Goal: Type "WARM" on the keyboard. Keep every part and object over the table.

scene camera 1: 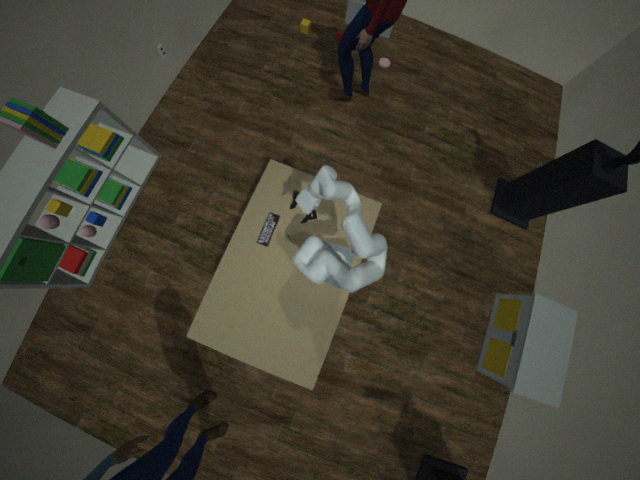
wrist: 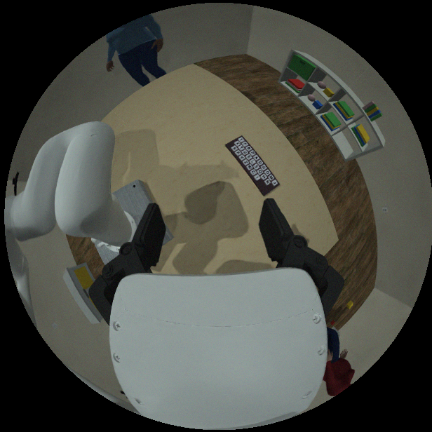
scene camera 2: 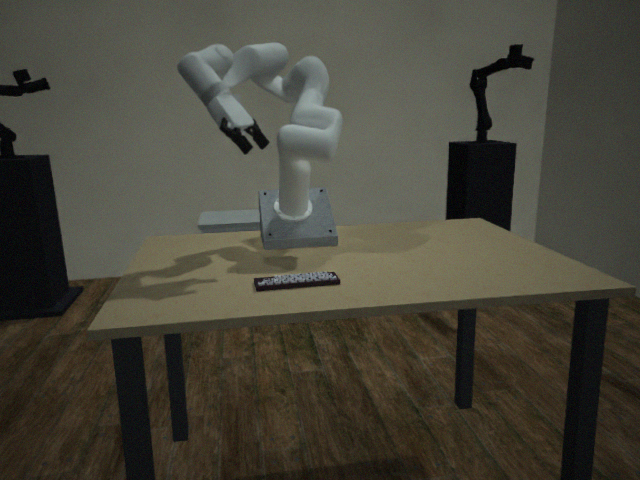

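Where they show: gripper, fingertip midpoint: (scene camera 1: 297, 215) (scene camera 2: 257, 148); arm's base, origin of the base link: (scene camera 2: 293, 208).
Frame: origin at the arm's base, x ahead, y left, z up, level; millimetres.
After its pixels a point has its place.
Observation:
A dark keyboard (scene camera 1: 268, 229) @(x 450, y -39, z -86 mm) (scene camera 2: 297, 281) @(x 476, y -42, z -89 mm) (wrist: 252, 165) with rows of pale keys lies flat on the wooden table (scene camera 1: 258, 320) @(x 282, y 480, z -103 mm) (scene camera 2: 439, 279) @(x 496, y 315, z -103 mm) (wrist: 200, 100). In the wrist view it lies beyond the fingers, a little right of the middle, and its letters are too small to read surely. My gripper (scene camera 1: 301, 207) @(x 276, y -115, z 220 mm) (scene camera 2: 256, 146) @(x 276, y -115, z 220 mm) (wrist: 210, 213) is wide open and empty. It hangs high above the table, tilted, off to one side of the keyboard and not touching it.
The arm's grey base plate (scene camera 2: 324, 224) @(x 66, y 93, z -44 mm) (wrist: 134, 192) stands at the table's back edge. A shelf (scene camera 1: 77, 111) (wrist: 345, 150), two standing people (scene camera 1: 356, 49) (scene camera 1: 170, 439) and a black pedestal (scene camera 1: 563, 180) (scene camera 2: 480, 180) stand off the table.

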